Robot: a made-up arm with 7 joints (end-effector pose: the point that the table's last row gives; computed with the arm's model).
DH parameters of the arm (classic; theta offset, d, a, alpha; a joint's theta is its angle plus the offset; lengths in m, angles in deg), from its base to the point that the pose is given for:
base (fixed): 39.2 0 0.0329 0
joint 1: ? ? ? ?
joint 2: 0 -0.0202 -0.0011 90
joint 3: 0 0.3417 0.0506 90
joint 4: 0 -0.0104 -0.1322 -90
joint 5: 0 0.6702 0.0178 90
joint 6: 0 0.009 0.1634 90
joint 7: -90 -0.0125 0.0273 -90
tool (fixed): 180 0.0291 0 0
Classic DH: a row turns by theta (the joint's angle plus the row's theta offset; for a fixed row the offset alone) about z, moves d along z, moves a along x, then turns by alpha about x.
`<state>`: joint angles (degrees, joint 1 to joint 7).
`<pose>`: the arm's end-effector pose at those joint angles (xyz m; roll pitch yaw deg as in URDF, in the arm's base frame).
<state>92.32 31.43 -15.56 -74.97 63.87 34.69 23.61</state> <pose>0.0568 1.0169 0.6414 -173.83 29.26 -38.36</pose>
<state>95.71 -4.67 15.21 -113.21 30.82 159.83 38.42</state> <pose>-0.1667 0.7812 0.9316 -68.59 51.06 -30.69</pose>
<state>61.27 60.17 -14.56 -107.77 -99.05 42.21 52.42</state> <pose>0.6527 0.3712 -0.0262 98.74 -28.04 118.51</pose>
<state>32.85 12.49 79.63 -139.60 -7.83 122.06 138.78</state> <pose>-0.2617 0.6631 0.3944 -80.62 -17.87 -110.60</pose>
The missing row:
joint 1: -39.2 0.5523 -0.0193 -90
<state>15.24 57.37 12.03 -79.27 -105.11 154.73 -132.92</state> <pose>0.7781 0.4717 0.2870 -115.58 45.04 144.40</pose>
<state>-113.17 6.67 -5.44 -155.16 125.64 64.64 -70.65</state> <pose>-0.1963 -0.4383 0.1782 91.46 55.71 -53.13</pose>
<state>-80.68 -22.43 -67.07 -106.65 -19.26 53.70 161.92</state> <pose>-0.7448 -0.2679 0.8109 -48.46 -13.72 -40.18</pose>
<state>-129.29 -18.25 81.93 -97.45 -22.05 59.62 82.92</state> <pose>0.6445 -0.5744 0.8757 -46.66 -31.98 115.02</pose>
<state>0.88 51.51 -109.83 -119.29 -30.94 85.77 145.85</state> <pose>-0.1339 -0.7789 0.8439 -17.22 49.45 37.83</pose>
